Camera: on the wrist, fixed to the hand. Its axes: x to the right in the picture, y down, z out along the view.
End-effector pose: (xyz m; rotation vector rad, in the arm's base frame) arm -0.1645 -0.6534 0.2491 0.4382 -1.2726 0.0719
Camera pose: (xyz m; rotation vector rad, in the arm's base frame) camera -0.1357 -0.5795 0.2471 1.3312 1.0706 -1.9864
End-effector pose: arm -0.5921 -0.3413 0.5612 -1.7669 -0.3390 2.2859
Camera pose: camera -0.5416 -0.3969 0.5358 -0.3466 -1.3489 -0.5822
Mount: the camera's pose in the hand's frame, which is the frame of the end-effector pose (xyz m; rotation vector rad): -0.0070 0.0587 -0.0529 -0.2665 0.9031 -2.9046
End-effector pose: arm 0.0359 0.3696 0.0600 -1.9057 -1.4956 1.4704
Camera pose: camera 0.1124 0.3572 0.0429 0.7017 -1.5221 -0.8493
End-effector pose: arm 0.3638 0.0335 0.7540 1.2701 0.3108 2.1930
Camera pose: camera 0.3000 -0.0134 0.7490 -0.7674 1.0111 -0.1897
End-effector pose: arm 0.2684 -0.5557 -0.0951 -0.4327 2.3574 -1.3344
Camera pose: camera 0.2449 -0.4841 -0.1198 1.5190 0.0217 0.4028
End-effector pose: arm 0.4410 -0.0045 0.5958 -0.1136 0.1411 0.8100
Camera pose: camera 0.3892 0.0225 0.5421 -0.6703 0.4746 -2.1933
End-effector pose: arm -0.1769 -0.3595 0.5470 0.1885 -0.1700 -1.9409
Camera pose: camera -0.1099 -0.3761 0.5079 -0.5870 -0.6816 1.2100
